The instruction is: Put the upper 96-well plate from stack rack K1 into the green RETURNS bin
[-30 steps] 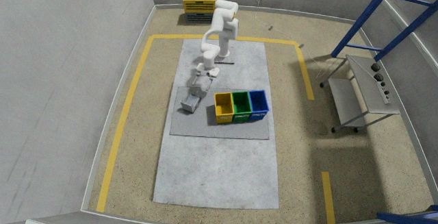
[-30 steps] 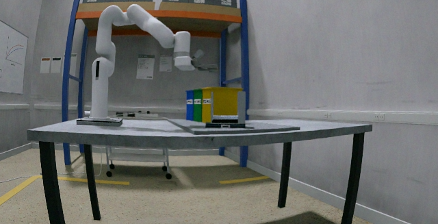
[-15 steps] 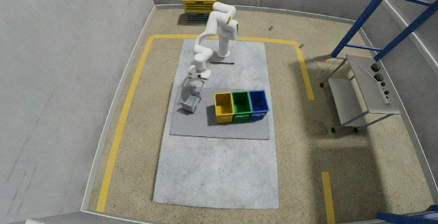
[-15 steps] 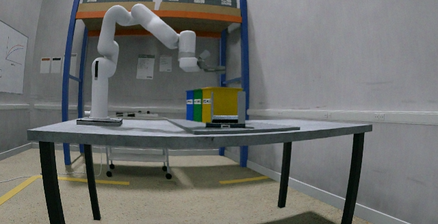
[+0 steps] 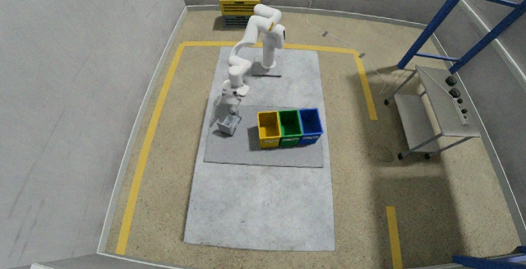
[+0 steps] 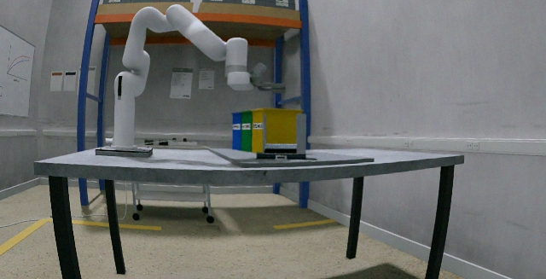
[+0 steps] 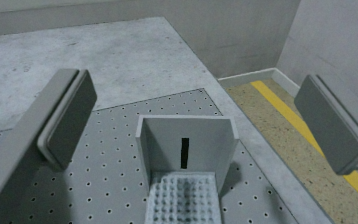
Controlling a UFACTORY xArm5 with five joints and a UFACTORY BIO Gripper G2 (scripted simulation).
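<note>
The dark plate is 20 mm ahead of my hand, 10 mm to the right of it and 200 mm below it. Round my hand: blue bin: 40 mm ahead, 520 mm to the left, 140 mm below; then yellow bin: 80 mm ahead, 260 mm to the left, 140 mm below; then green bin: 60 mm ahead, 390 mm to the left, 140 mm below.
</note>
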